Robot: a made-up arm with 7 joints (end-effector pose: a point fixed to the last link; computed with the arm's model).
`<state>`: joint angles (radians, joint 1 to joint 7).
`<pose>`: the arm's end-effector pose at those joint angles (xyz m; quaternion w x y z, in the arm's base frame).
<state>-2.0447 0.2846 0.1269 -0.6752 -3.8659 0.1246 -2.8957</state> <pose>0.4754 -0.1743 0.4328 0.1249 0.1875 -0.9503 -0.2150</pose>
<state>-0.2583 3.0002 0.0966 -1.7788 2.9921 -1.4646 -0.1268</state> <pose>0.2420 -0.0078 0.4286 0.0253 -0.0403 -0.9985 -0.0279</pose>
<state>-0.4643 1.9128 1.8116 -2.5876 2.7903 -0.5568 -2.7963</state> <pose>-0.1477 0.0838 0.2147 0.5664 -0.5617 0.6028 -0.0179</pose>
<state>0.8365 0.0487 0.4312 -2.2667 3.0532 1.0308 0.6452</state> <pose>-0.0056 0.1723 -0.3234 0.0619 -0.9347 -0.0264 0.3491</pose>
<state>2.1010 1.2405 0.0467 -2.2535 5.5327 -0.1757 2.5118</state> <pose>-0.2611 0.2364 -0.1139 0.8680 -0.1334 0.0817 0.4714</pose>
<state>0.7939 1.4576 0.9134 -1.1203 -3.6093 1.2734 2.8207</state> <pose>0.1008 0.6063 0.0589 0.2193 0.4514 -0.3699 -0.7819</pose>
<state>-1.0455 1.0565 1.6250 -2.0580 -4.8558 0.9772 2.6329</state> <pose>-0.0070 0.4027 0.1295 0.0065 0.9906 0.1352 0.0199</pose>
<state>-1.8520 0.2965 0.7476 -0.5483 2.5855 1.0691 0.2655</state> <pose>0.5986 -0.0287 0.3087 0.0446 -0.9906 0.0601 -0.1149</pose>
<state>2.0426 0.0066 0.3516 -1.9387 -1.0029 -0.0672 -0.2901</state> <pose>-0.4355 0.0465 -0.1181 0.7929 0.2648 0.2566 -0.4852</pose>
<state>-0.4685 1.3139 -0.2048 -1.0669 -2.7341 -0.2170 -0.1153</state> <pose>0.4128 0.4672 -0.0423 0.1897 -0.5274 -0.4555 0.6917</pose>
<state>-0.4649 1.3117 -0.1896 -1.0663 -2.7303 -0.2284 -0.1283</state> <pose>0.4117 0.4685 -0.0407 0.1856 -0.5245 -0.4581 0.6932</pose>
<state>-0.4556 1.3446 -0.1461 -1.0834 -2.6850 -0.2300 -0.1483</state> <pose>0.4027 0.4747 -0.0151 0.1733 -0.5394 -0.4619 0.6824</pose>
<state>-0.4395 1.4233 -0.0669 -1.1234 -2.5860 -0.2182 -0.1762</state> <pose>0.3825 0.4823 0.0426 0.1551 -0.5780 -0.4660 0.6517</pose>
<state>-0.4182 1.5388 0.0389 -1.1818 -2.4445 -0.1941 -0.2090</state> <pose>0.3515 0.4804 0.1252 0.1424 -0.6346 -0.4671 0.5990</pose>
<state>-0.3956 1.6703 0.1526 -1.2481 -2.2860 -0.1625 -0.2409</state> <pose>0.3150 0.4603 0.2151 0.1454 -0.6957 -0.4611 0.5312</pose>
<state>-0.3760 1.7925 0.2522 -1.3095 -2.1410 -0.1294 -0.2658</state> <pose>0.2812 0.4256 0.2916 0.1635 -0.7465 -0.4475 0.4645</pose>
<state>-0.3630 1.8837 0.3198 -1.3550 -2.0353 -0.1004 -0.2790</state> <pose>0.2573 0.3908 0.3422 0.1857 -0.7796 -0.4312 0.4145</pose>
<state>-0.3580 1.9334 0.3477 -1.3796 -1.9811 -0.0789 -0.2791</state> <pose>0.2458 0.3695 0.3658 0.2008 -0.7958 -0.4191 0.3882</pose>
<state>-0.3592 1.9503 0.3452 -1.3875 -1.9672 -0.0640 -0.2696</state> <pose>0.2439 0.3629 0.3715 0.2067 -0.8013 -0.4129 0.3804</pose>
